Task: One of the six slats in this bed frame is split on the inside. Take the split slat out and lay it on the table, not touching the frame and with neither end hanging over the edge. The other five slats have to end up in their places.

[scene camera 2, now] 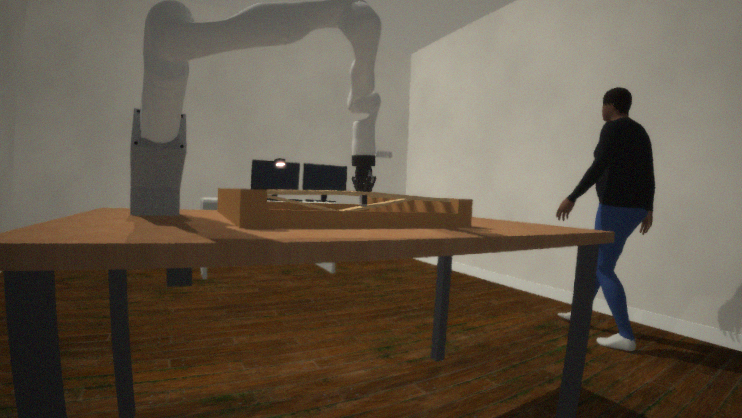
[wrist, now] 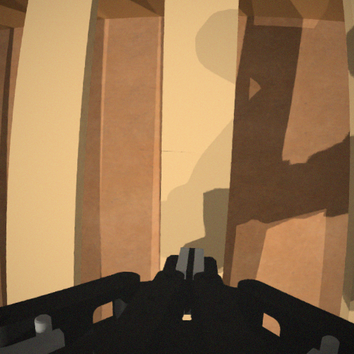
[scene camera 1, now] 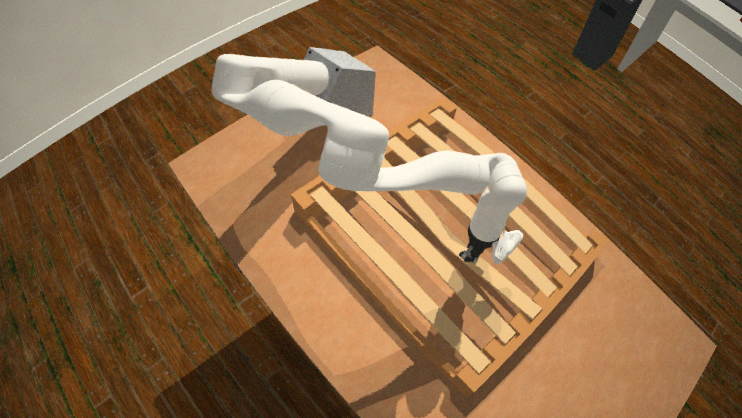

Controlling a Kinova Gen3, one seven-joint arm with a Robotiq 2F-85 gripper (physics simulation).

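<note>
The wooden bed frame point(scene camera 1: 475, 383) point(scene camera 2: 233, 208) lies on the table point(scene camera 1: 633, 337) point(scene camera 2: 311, 250) with six pale slats across it. The third slat from the front-left side point(scene camera 1: 519, 301) point(scene camera 2: 373, 204) point(wrist: 180, 125) sags into a shallow V in scene camera 2, and a thin dark line crosses part of its top in the wrist view. My gripper point(scene camera 1: 463, 257) point(scene camera 2: 363, 200) point(wrist: 191, 262) is shut and empty. It points down over this slat's middle, fingertips low and apparently against its top. The other slats look straight; the arm hides parts of several.
The neighbouring slats point(scene camera 1: 436, 259) point(scene camera 1: 537, 280) lie close on both sides of the gripper. The robot base point(scene camera 1: 353, 85) point(scene camera 2: 155, 179) stands at one end of the table. A person point(scene camera 2: 625, 160) stands beyond the table's far right corner. Two monitors point(scene camera 2: 275, 175) are behind the frame.
</note>
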